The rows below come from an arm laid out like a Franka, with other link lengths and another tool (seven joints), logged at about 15 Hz.
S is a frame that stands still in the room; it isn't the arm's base.
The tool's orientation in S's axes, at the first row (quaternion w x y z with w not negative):
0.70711, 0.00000, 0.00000, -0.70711
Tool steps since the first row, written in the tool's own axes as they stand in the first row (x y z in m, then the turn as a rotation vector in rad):
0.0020, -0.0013, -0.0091, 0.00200, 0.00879, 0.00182
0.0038, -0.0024, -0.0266, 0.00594, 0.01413, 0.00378
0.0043, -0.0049, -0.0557, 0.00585, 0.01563, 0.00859
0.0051, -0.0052, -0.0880, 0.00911, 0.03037, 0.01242
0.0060, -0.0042, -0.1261, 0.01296, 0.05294, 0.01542
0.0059, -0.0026, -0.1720, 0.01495, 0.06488, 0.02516
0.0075, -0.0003, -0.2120, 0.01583, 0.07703, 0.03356
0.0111, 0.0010, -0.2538, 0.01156, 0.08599, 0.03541
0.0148, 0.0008, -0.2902, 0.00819, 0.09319, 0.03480
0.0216, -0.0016, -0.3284, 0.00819, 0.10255, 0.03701
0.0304, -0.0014, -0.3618, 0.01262, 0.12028, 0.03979
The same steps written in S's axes. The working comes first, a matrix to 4 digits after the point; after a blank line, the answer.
The tool's axes in the first row as the columns of a matrix, in S's axes (used below as rounded here):
0.0000, 1.0000, 0.0000
-1.0000, 0.0000, 0.0000
0.0000, 0.0000, 1.0000

-0.0013, -0.0020, -0.0091, 0.00879, -0.00200, 0.00182
-0.0024, -0.0038, -0.0266, 0.01413, -0.00594, 0.00378
-0.0049, -0.0043, -0.0557, 0.01563, -0.00585, 0.00859
-0.0052, -0.0051, -0.0880, 0.03037, -0.00911, 0.01242
-0.0042, -0.0060, -0.1261, 0.05294, -0.01296, 0.01542
-0.0026, -0.0059, -0.1720, 0.06488, -0.01495, 0.02516
-0.0003, -0.0075, -0.2120, 0.07703, -0.01583, 0.03356
0.0010, -0.0111, -0.2538, 0.08599, -0.01156, 0.03541
0.0008, -0.0148, -0.2902, 0.09319, -0.00819, 0.03480
-0.0016, -0.0216, -0.3284, 0.10255, -0.00819, 0.03701
-0.0014, -0.0304, -0.3618, 0.12028, -0.01262, 0.03979

